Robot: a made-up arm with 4 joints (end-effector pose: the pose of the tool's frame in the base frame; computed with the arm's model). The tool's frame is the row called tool.
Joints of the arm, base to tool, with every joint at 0 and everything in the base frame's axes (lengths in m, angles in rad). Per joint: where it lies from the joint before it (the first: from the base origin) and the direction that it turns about. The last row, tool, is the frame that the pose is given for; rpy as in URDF.
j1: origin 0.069 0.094 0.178 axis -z
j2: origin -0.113 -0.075 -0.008 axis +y
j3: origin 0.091 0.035 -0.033 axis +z
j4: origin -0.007 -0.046 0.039 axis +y
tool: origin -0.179 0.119 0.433 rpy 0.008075 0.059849 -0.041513
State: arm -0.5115 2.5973 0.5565 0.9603
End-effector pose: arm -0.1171 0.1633 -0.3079 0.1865 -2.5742 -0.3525
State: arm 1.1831 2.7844 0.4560 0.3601
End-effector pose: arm 0.0898 0.0850 -0.2881 2.1778 2.1917 0.2603
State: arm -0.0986 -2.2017 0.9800 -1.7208
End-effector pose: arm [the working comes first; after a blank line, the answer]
Working (the frame after each row of the table, in the pose's form):
after j1: 0.0690 0.0940 0.1780 0.0000 0.0000 0.0986
after j2: -0.0361 0.0082 0.1700 0.1085 -2.1996 0.0551
after j3: -0.0664 0.0404 0.2629 -0.9673 -2.0509 0.5914
after j4: -0.1148 0.0040 0.2676 0.1851 2.1171 -1.1353

0.2950 -0.2238 0.1499 0.1820 2.1776 -1.1775
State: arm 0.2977 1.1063 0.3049 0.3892
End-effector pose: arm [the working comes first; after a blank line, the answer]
Working (the frame after each row of the table, in the pose's form):
after j1: 0.0690 0.0940 0.1780 0.0000 0.0000 -0.2977
after j2: -0.0610 0.0554 0.1700 0.1646 1.0978 -0.2666
after j3: -0.0400 0.0856 0.0739 0.3283 1.0565 0.0065
after j4: -0.0171 0.0305 0.0850 0.3345 1.4419 0.0728

0.4007 0.0206 0.3279 0.3120 1.5081 0.0425
